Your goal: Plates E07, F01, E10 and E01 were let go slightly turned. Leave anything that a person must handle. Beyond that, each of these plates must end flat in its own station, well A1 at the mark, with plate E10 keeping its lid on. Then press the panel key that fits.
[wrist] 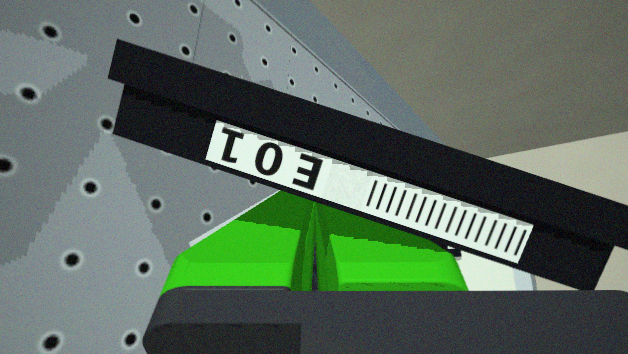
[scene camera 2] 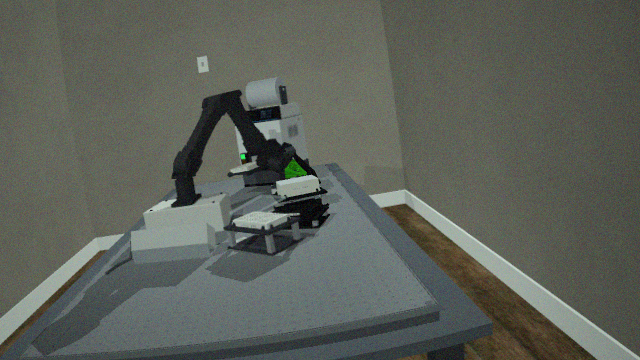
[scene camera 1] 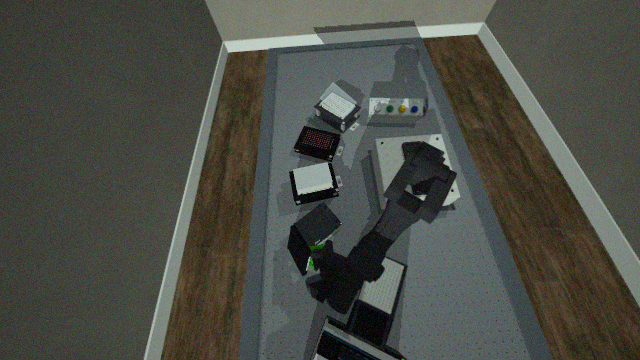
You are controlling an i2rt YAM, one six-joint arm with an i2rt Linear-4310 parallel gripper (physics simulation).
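Note:
Plate E01 (scene camera 1: 299, 250) (wrist: 265, 160), black with a white label, stands tipped on edge at a corner of its dark station (scene camera 1: 318, 222); in the wrist view its label is upside down. My gripper (scene camera 1: 315, 255) (scene camera 2: 295, 169) (wrist: 314, 177) is shut, its green fingers together beside the plate's lower edge, with nothing seen between them. A white-topped plate (scene camera 1: 314, 178) (scene camera 2: 298, 186), a black plate with red wells (scene camera 1: 318, 141) and a white plate (scene camera 1: 338, 105) (scene camera 2: 262, 220) sit on the other stations; their labels are unreadable. The key panel (scene camera 1: 397, 114) has white, green, yellow and blue keys.
A white welled plate (scene camera 1: 387, 287) (scene camera 2: 243, 169) lies on the black tray of the instrument (scene camera 2: 295, 131), which stands beyond my gripper. A clear panel (scene camera 1: 334, 90) shows behind the farthest station. My arm's white base box (scene camera 1: 387, 150) (scene camera 2: 185, 215) stands across from the stations.

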